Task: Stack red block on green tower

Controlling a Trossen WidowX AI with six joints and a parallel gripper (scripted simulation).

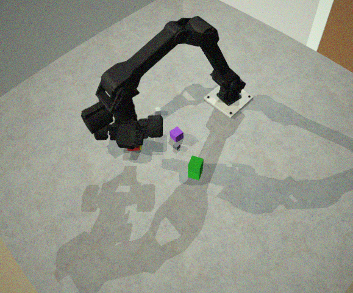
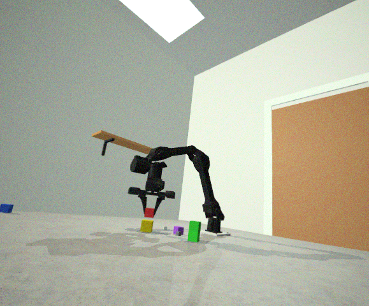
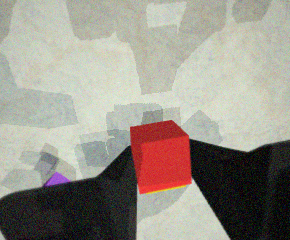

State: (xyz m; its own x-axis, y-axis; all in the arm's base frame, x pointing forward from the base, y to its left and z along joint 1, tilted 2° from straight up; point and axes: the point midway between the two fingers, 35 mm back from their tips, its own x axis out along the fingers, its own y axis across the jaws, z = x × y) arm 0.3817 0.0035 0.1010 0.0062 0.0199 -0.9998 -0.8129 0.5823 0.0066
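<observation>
Now: gripper tip 20 mm past the yellow block, 40 mm to the left of it and 50 mm above it. Also, from my gripper tip: purple block (140 mm behind, 20 mm to the left, 50 mm below); tiny white cube (150 mm behind, 100 mm to the right, 60 mm below); red block (10 mm above).
</observation>
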